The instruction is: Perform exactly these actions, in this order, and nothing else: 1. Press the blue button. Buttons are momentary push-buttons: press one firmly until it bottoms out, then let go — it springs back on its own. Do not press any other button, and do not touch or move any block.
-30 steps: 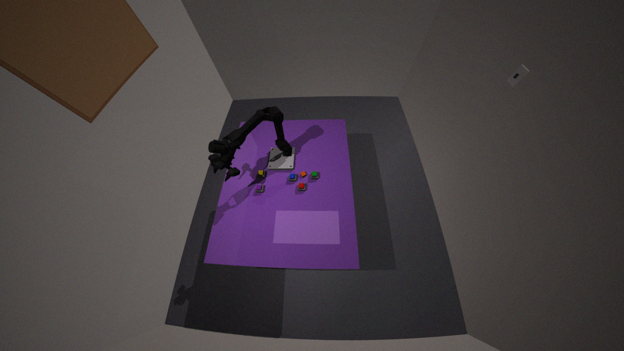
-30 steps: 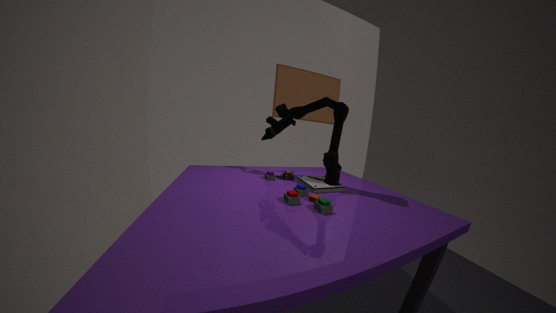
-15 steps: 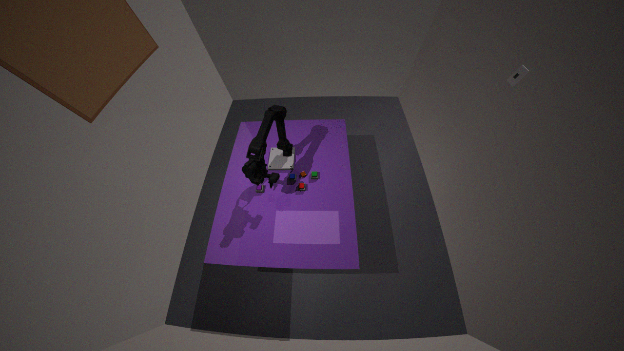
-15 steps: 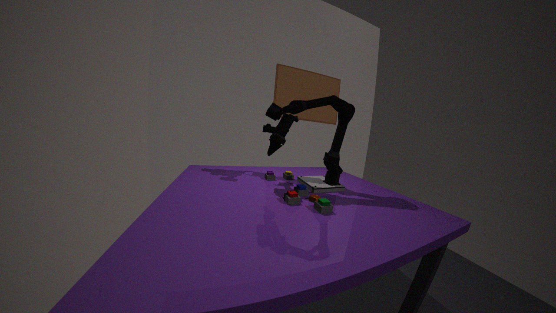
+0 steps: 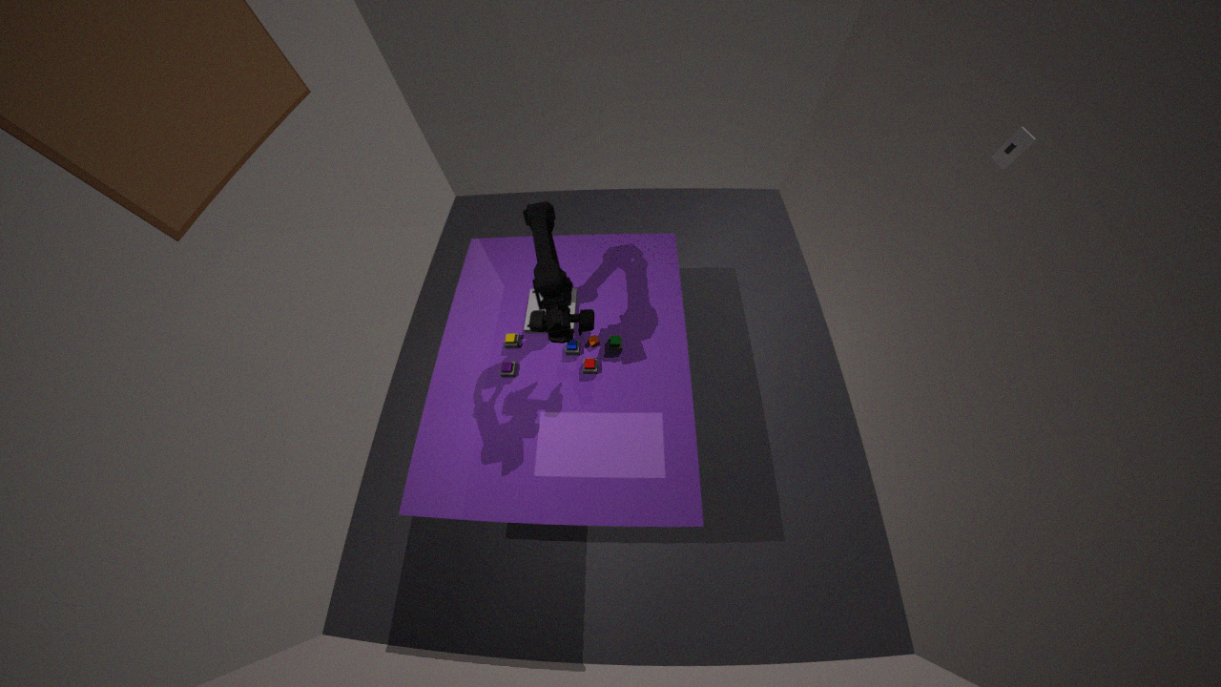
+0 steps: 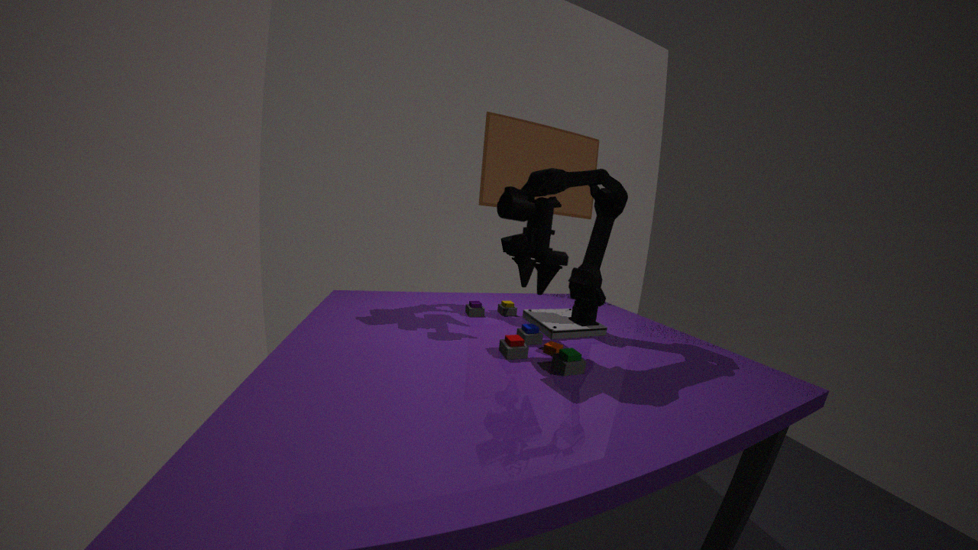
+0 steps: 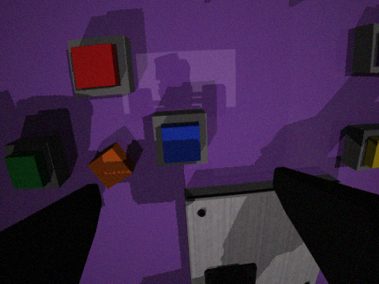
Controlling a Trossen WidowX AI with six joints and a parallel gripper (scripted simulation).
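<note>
The blue button is 10 mm behind my gripper tip and 90 mm below it. Also, from my gripper tip: small orange block 30 mm behind, 70 mm to the left, 120 mm below; green button 20 mm behind, 150 mm to the left, 90 mm below; red button 60 mm ahead, 60 mm to the left, 90 mm below.
</note>
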